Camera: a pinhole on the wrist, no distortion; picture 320 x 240 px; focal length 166.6 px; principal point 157.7 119.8 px. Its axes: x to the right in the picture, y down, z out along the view. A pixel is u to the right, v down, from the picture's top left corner.
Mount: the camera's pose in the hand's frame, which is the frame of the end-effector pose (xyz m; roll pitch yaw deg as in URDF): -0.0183 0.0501 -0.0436 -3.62 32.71 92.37
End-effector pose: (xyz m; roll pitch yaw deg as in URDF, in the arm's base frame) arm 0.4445 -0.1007 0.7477 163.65 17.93 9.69
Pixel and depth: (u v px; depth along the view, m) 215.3 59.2 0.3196
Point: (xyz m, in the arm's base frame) 0.5447 -0.4470 0.6575
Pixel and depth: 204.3 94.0 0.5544
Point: 0.4941 -0.6615 0.5601
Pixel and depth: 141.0 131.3 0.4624
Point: 0.3357 -0.4743 0.5075
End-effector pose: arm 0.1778 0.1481 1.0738 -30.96 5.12 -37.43
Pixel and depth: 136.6 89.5 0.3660
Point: 0.4044 0.3934 1.2130
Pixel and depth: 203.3 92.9 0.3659
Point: 0.4242 0.4590 1.0833
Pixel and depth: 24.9 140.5 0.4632
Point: 0.2913 0.3947 1.5540
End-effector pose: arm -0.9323 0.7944 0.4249 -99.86 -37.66 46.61
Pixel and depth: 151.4 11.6 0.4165
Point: -0.8758 1.2561 0.2934
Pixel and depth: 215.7 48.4 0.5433
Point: -0.7742 1.2954 0.0752
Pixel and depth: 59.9 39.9 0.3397
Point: -1.0553 1.1587 0.3908
